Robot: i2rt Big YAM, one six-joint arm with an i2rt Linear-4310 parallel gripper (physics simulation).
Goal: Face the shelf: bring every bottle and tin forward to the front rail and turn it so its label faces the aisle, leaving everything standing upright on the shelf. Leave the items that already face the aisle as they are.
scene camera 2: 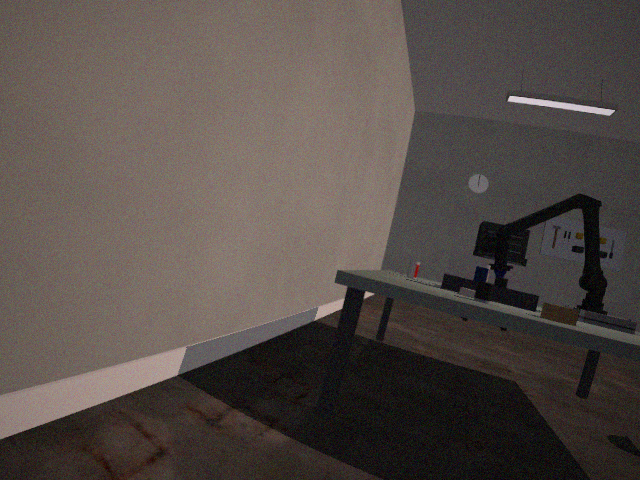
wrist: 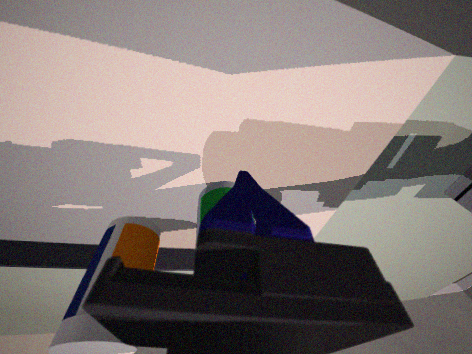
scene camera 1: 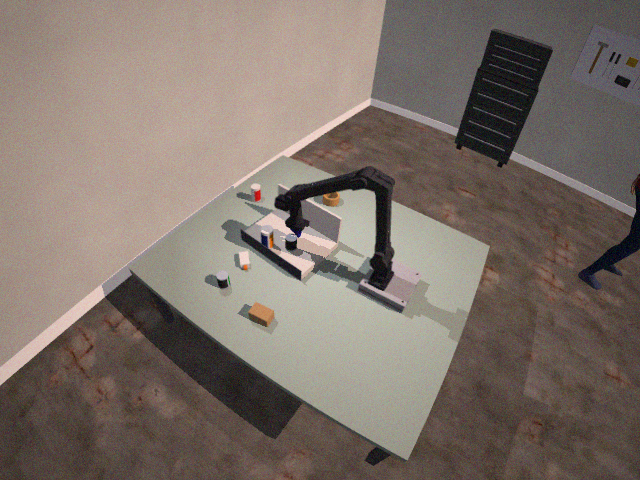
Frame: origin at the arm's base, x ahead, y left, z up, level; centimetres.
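Seen in the pictures: gripper, fingertip midpoint: point(wrist: 241, 177) point(scene camera 1: 299, 236); arm's base, origin of the base link: point(scene camera 2: 591, 311) point(scene camera 1: 380, 278).
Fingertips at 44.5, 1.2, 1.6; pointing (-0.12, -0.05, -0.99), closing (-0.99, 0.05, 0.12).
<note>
Pixels of each thing's top centre, then the offset from my fingertips to it, as dx, dy, dz. "pt": a spot on its surface instead. Level surfaces: height alone.
- white board with a dark front rail, surface spot: point(wrist: 175, 258) point(scene camera 1: 270, 251) pt +6.1, +14.8, -1.7
- orange label, surface spot: point(wrist: 136, 246) pt +9.2, +8.8, +0.3
- dark tin, middle of its top: point(scene camera 1: 291, 237) +0.7, +5.7, +3.8
- table, its level: dz -7.0
- red-labelled bottle, middle of its top: point(scene camera 2: 415, 261) point(scene camera 1: 255, 186) +41.8, -16.5, +2.6
- white bottle with orange, middle of its top: point(scene camera 2: 473, 290) point(scene camera 1: 244, 259) +14.7, +24.4, -4.2
- dark tin with a green stripe, middle of its top: point(scene camera 1: 222, 275) +13.8, +40.2, +0.0
- cardboard box, middle of its top: point(scene camera 2: 561, 306) point(scene camera 1: 261, 311) -11.0, +43.6, -2.0
- tape ring, middle of its top: point(scene camera 1: 331, 194) +5.9, -41.4, -2.0
The shelf point(scene camera 1: 304, 269) is a white board with a dark front rail point(scene camera 1: 270, 252) point(wrist: 175, 258) and a grey back panel point(scene camera 1: 320, 216). A bottle with a blue and orange label point(scene camera 1: 267, 236) point(wrist: 136, 246) stands at the rail. A dark tin point(scene camera 1: 290, 242) stands beside it; in the wrist view its green label point(wrist: 213, 198) shows just behind and to the left of my fingers. My gripper point(scene camera 1: 298, 231) point(scene camera 2: 500, 272) point(wrist: 241, 177) hangs just above the tin, its blue fingers pressed together with nothing between them.
Off the shelf on the table point(scene camera 1: 347, 362) point(scene camera 2: 409, 288) stand a red-labelled bottle point(scene camera 1: 256, 191) point(scene camera 2: 416, 270), a white bottle with orange point(scene camera 1: 244, 259), a dark tin with a green stripe point(scene camera 1: 222, 279), a cardboard box point(scene camera 1: 261, 314) and a tape ring point(scene camera 1: 330, 199).
</note>
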